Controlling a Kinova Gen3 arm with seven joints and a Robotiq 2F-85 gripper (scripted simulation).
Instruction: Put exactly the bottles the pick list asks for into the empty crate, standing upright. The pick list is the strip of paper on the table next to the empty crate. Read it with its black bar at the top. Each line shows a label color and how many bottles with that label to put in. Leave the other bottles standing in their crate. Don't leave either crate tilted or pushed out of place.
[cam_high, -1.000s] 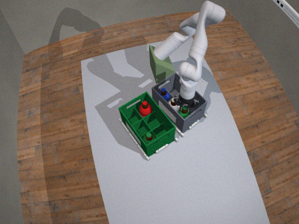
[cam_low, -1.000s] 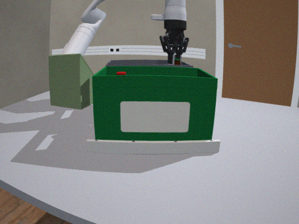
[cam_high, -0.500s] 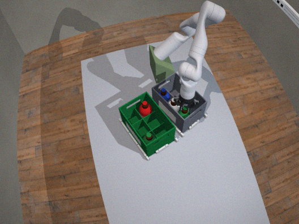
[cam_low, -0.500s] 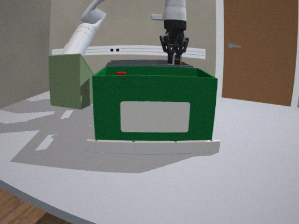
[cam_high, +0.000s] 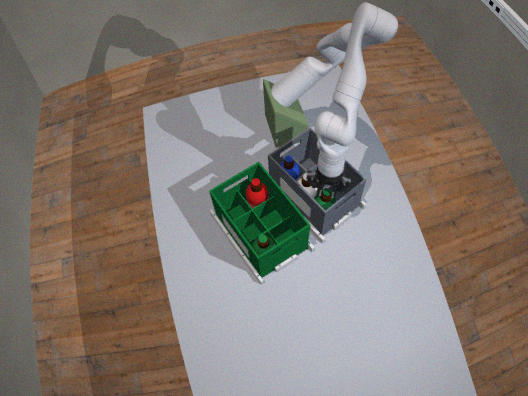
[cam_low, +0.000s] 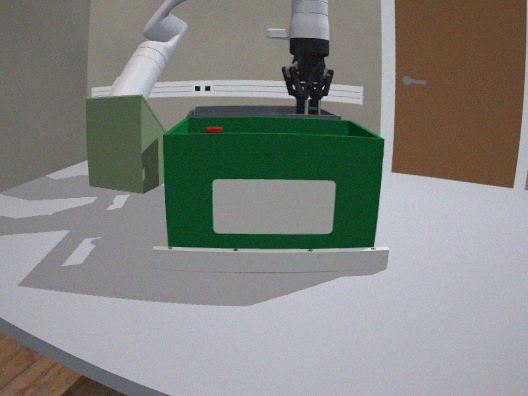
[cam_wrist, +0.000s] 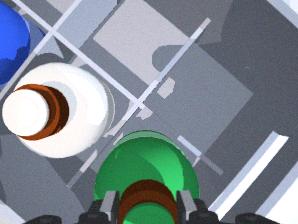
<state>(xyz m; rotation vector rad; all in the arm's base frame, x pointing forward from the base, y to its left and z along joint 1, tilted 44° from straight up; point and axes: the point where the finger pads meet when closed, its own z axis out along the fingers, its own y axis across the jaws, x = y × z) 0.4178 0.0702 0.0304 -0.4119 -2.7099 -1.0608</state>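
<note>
Now: the white-label bottle 7 cm behind my hand, 5 cm to the right of it and 9 cm below it. Round my hand: grey crate 10 cm behind, 1 cm to the right, 10 cm below; then green crate 2 cm ahead, 21 cm to the right, 10 cm below; then blue-label bottle 15 cm behind, 9 cm to the right, 9 cm below.
</note>
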